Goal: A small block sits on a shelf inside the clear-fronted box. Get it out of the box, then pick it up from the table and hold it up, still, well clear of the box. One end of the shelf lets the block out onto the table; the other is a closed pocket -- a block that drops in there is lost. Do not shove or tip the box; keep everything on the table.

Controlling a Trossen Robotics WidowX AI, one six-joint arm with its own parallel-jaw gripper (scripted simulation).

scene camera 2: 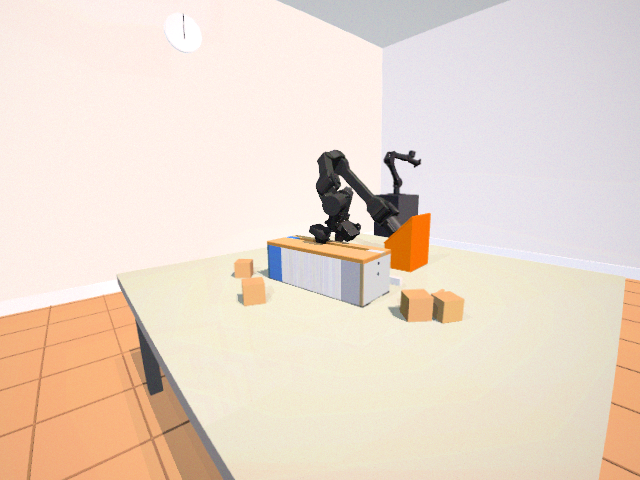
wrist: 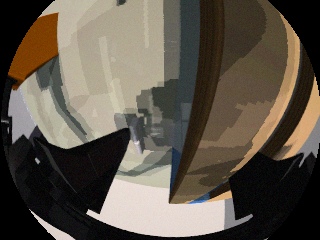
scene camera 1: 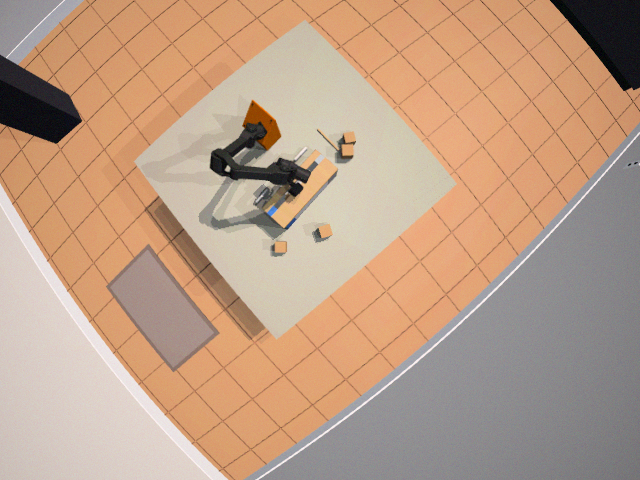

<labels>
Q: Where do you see a long box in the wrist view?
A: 238,92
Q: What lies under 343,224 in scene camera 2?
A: My gripper.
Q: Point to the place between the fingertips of my gripper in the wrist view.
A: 176,136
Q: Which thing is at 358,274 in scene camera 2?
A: A long box.
</labels>
